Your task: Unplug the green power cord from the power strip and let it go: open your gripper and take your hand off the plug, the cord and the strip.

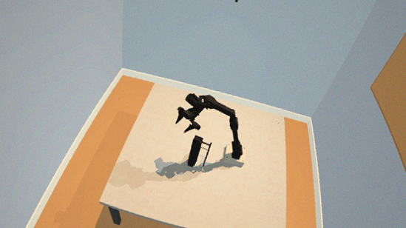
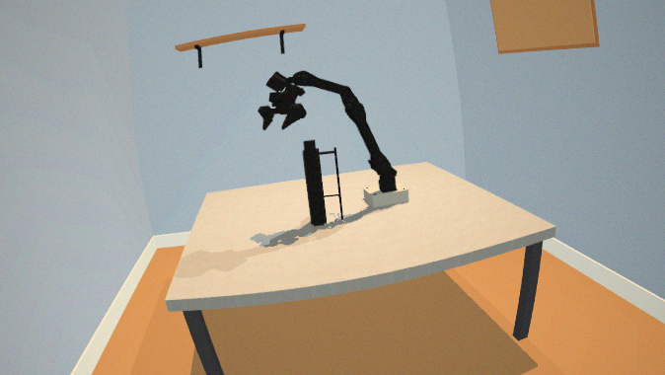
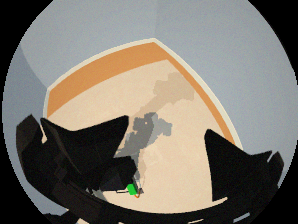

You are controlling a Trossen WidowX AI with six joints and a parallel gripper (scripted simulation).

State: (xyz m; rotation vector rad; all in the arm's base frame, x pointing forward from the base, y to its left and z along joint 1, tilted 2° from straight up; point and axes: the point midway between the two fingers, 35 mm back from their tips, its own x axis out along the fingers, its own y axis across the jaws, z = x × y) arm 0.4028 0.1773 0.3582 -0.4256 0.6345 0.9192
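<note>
My gripper tip is 13 cm past the green plug, 11 cm to the left of it and 25 cm above it.
</note>
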